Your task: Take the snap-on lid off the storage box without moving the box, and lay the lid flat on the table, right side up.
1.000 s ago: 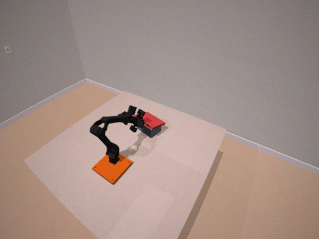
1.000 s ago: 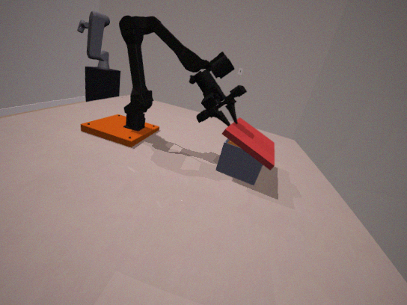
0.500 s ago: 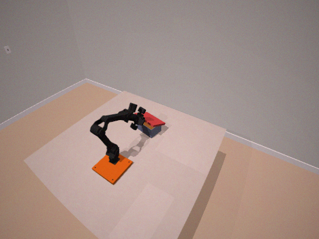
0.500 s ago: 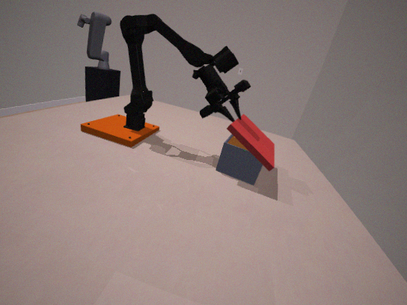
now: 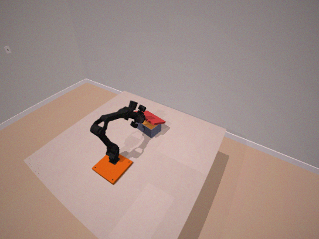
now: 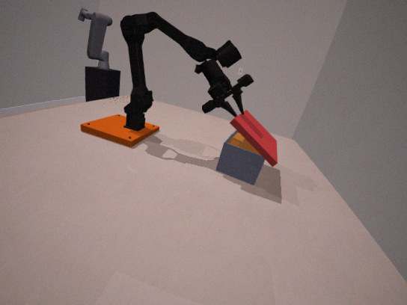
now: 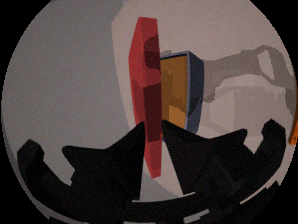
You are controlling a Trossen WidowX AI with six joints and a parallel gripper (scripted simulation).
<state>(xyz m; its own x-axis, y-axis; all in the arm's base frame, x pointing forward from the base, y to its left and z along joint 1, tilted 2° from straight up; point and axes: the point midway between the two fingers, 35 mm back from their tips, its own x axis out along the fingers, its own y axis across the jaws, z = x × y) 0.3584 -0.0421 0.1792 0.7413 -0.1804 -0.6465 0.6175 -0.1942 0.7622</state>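
My gripper tip is now 70 mm short of the red lid, 30 mm above it and 20 mm to the left of it. From my gripper tip the other things lie so: storage box: 120 mm below, 50 mm ahead, 10 mm to the right.
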